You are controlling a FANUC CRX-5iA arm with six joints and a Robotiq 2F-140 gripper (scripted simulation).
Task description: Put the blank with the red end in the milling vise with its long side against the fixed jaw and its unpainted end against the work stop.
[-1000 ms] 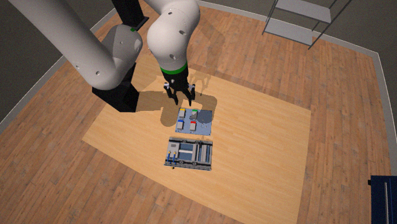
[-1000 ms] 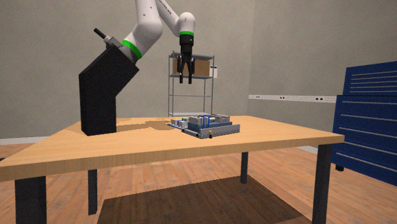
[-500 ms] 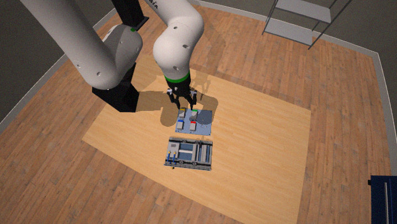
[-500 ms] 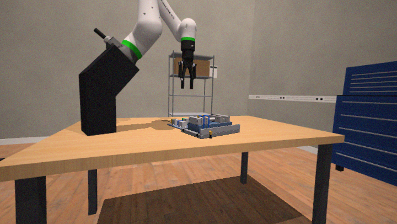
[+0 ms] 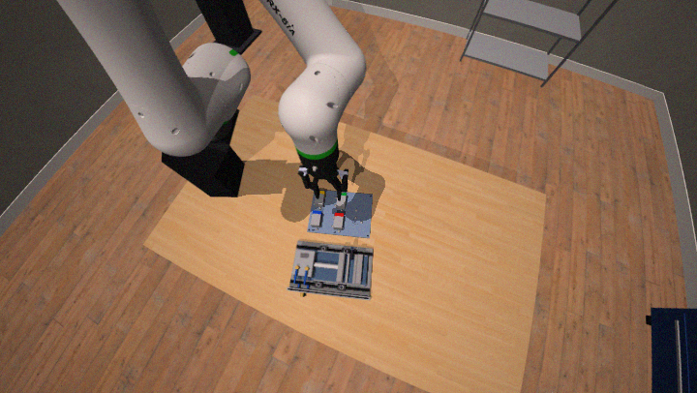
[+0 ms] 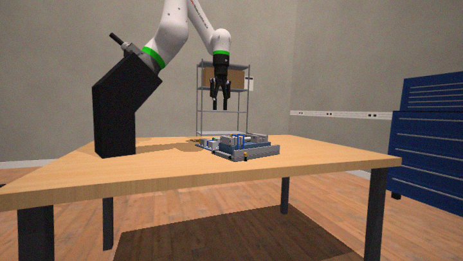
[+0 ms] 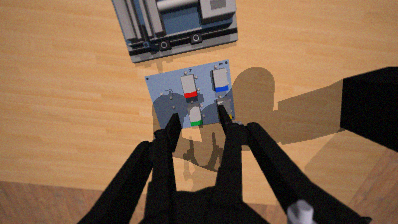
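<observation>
Now: hand 22 cm above the red-ended blank, 3 cm short of it and 2 cm to the left of it. Also, from my hand: blue-ended blank 22 cm below, 5 cm behind, 4 cm to the right; then yellow-ended blank 22 cm below, 8 cm behind, 4 cm to the left; then green-ended blank 22 cm below, 7 cm to the left, 1 cm ahead.
</observation>
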